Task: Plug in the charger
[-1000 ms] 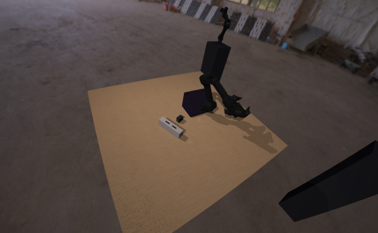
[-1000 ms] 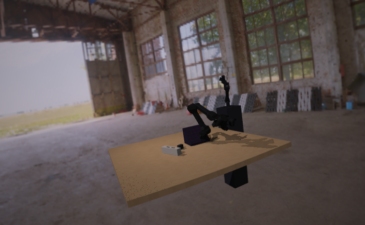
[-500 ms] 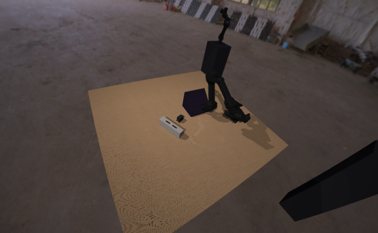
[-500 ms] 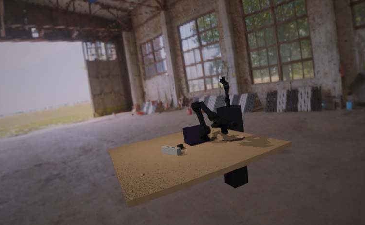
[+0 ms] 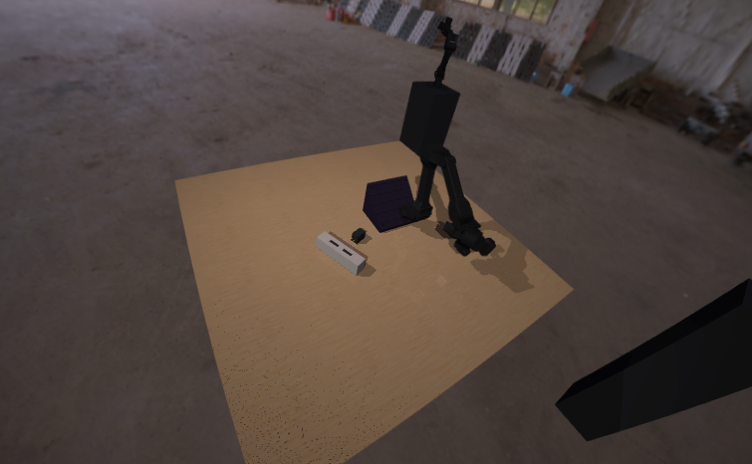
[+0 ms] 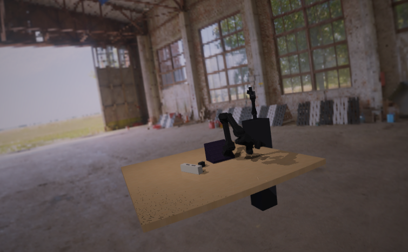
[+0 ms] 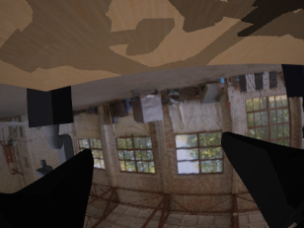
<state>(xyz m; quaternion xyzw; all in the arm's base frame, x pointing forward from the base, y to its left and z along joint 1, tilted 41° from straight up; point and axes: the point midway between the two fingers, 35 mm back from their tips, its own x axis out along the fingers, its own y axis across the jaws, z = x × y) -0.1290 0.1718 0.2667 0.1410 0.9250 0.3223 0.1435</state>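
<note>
The two-prong charger lies 420 mm ahead of my gripper tip, 290 mm to the right of it and 110 mm below it.
</note>
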